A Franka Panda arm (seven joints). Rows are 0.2 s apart.
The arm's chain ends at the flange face. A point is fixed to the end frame.
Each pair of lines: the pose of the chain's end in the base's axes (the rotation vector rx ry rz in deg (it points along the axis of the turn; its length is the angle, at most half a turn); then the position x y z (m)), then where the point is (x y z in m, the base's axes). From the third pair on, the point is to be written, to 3 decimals.
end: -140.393, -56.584, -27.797, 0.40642, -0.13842, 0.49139
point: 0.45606 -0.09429 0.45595
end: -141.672, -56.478, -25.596, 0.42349, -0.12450, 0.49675
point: 0.47238 -0.08136 0.45912
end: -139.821, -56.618, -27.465, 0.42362, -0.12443, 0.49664
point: 0.473 -0.080 0.461
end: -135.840, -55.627, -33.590, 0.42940, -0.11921, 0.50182
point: 0.481 -0.072 0.473
